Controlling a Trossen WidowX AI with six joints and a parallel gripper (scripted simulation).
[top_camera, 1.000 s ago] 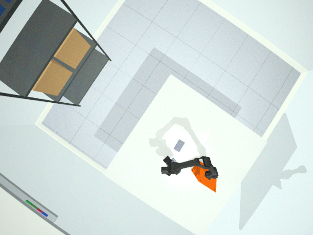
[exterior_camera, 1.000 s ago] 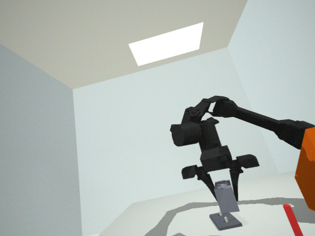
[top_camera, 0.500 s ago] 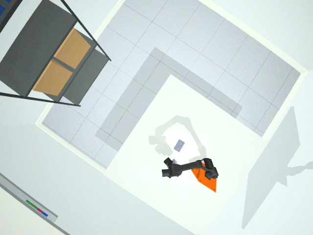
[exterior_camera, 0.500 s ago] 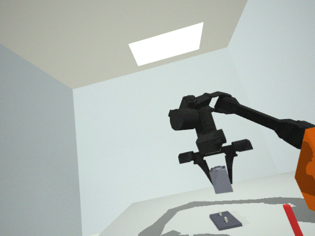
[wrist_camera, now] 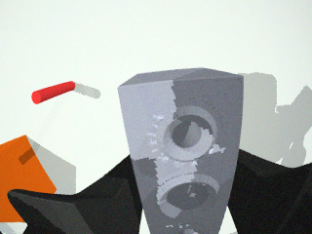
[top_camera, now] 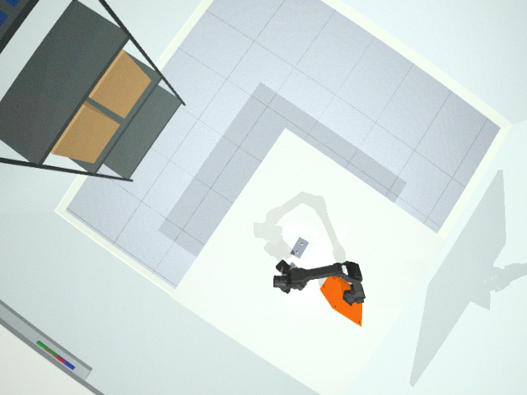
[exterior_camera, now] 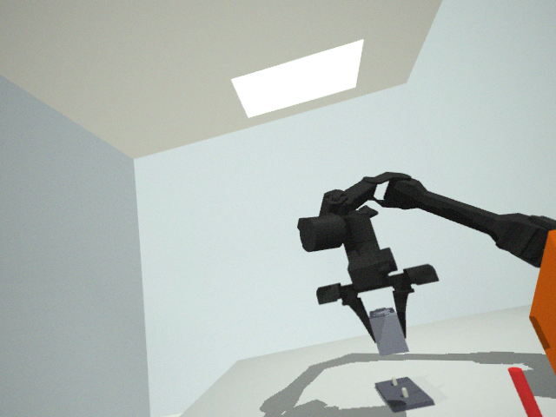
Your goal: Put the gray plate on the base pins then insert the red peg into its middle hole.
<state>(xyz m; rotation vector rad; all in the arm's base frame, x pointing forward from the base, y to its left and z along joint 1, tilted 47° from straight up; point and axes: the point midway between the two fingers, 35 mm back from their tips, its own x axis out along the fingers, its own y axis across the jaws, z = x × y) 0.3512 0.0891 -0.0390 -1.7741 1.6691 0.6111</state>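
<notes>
Now: the base 13 cm to the right of my gripper tip and 11 cm below it. Round my gripper tip: gray plate (3 cm above); red peg (13 cm behind, 5 cm to the left, 8 cm below).
</notes>
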